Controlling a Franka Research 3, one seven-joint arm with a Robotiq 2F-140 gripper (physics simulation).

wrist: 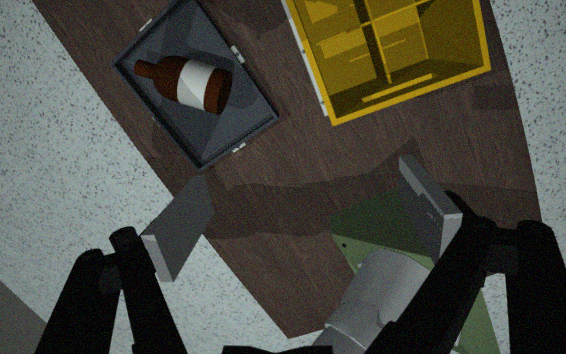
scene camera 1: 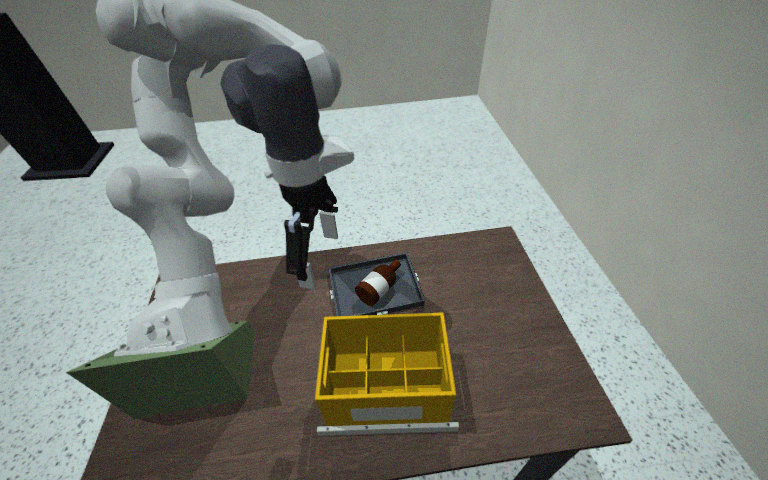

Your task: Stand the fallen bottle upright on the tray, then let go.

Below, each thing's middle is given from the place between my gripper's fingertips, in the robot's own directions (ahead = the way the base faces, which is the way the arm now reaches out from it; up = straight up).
Scene:
My gripper is now 30 cm above the brown bottle (scene camera 1: 370, 290), 16 cm to the right of it and 12 cm short of it. Round my hand: pale strip (scene camera 1: 454, 426): 33 cm below, 23 cm to the right, 11 cm ahead.

